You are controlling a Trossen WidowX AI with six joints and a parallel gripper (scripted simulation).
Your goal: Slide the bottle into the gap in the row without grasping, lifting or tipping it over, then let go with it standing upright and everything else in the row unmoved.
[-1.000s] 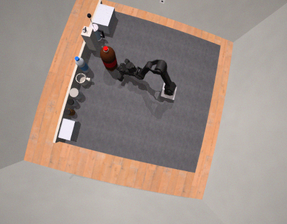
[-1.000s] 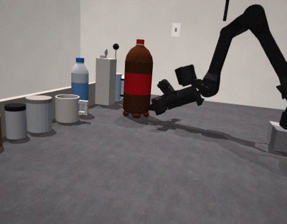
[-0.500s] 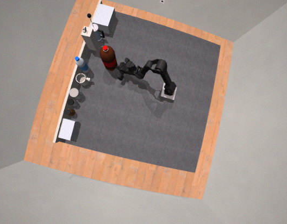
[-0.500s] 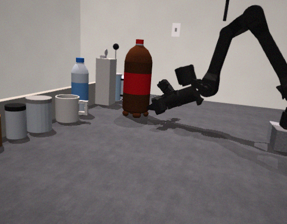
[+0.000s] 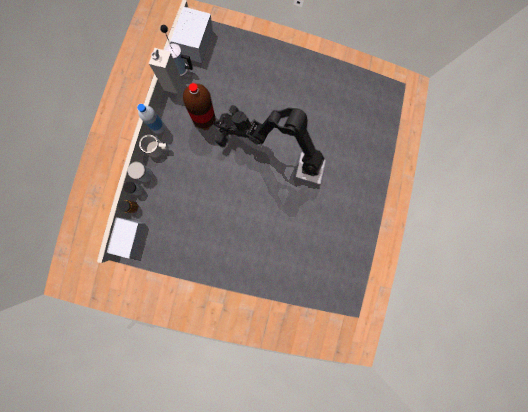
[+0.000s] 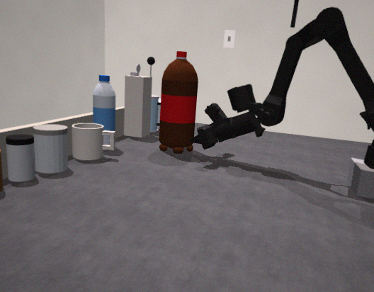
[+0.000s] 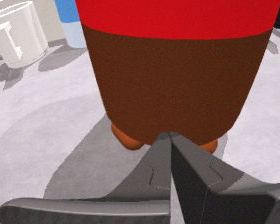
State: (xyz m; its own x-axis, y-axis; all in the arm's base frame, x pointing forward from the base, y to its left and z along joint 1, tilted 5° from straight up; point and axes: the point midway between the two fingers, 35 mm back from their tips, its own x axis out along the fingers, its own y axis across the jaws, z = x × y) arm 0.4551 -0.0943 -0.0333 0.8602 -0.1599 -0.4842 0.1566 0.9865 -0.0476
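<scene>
Now: hand 90 mm short of the brown cola bottle, 20 mm to the left of it and 100 mm below it. Round my hand: white microwave-like box (250 mm ahead, 410 mm to the right); then blue-capped water bottle (290 mm ahead, 70 mm to the left, 50 mm above); then blue pitcher (260 mm ahead, 250 mm to the right, 80 mm above).
</scene>
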